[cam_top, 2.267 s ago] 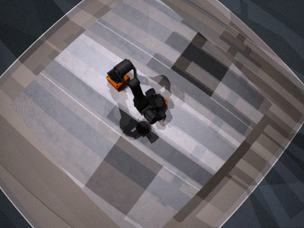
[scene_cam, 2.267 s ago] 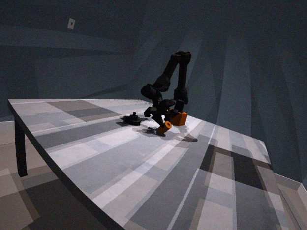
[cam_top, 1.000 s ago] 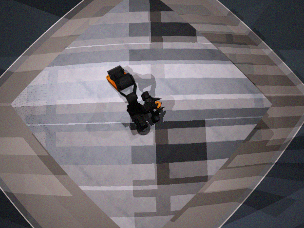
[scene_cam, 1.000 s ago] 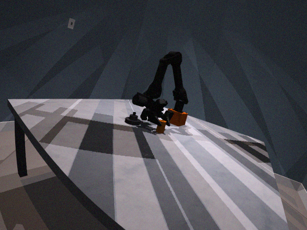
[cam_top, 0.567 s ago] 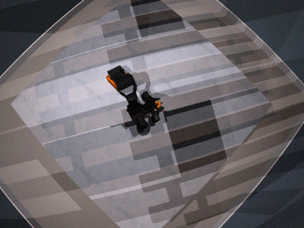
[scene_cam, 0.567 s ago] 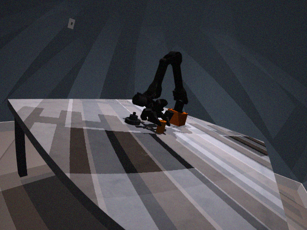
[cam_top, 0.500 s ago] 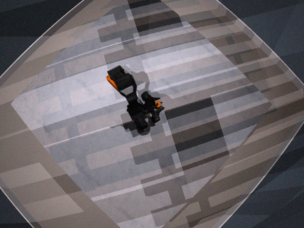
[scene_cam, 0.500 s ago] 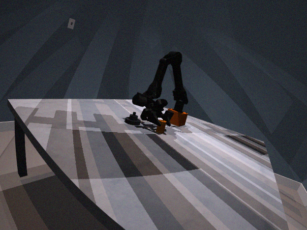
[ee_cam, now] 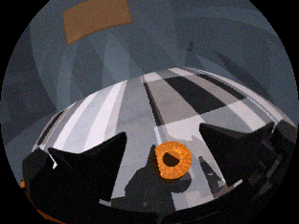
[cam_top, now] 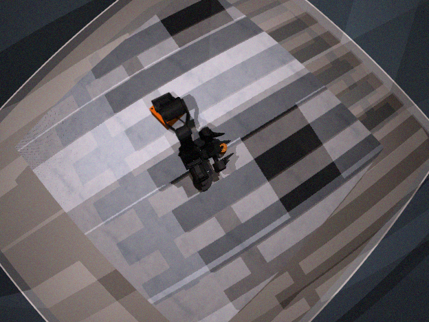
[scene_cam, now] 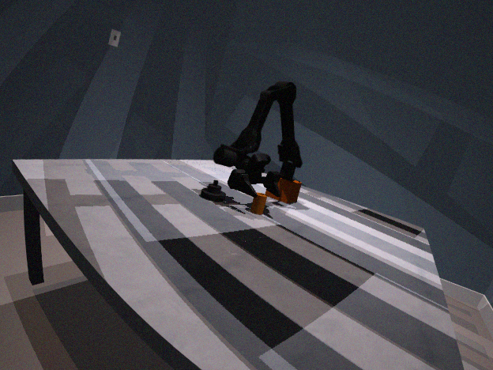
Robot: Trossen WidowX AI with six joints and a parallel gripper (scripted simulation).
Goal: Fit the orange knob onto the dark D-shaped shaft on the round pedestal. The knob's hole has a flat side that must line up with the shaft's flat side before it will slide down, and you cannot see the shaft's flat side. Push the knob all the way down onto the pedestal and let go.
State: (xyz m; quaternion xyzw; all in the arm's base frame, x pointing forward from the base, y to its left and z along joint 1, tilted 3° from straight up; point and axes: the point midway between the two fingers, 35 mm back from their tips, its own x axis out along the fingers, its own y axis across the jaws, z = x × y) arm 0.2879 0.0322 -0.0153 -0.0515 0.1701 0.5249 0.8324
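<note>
Now: the orange knob 1 cm behind my gripper tip, 3 cm to the right of it and 3 cm below it. The rest, counted from my gripper tip: dark round pedestal 1 cm ahead, 19 cm to the right, 3 cm below.
</note>
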